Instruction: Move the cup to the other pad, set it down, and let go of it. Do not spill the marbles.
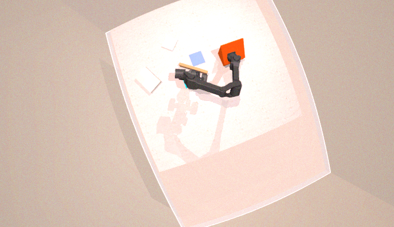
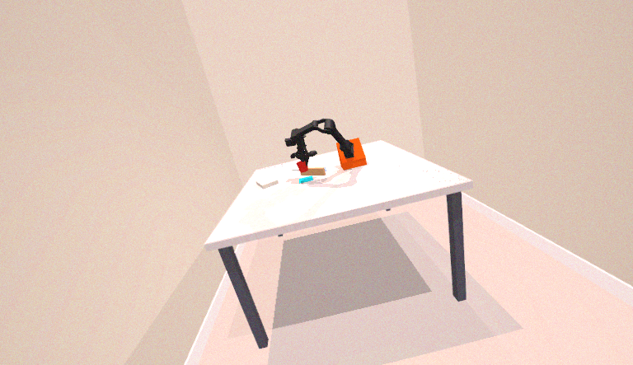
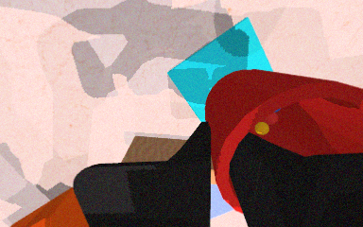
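Now: the cyan pad 110 mm below my gripper tip, 30 mm ahead of it and 10 mm to the right of it. The rest, counted from my gripper tip: white block: 330 mm ahead, 140 mm to the right, 90 mm below; then wooden bar: 80 mm to the right, 80 mm below, 30 mm behind; then red cup: 30 mm ahead, 20 mm to the right.
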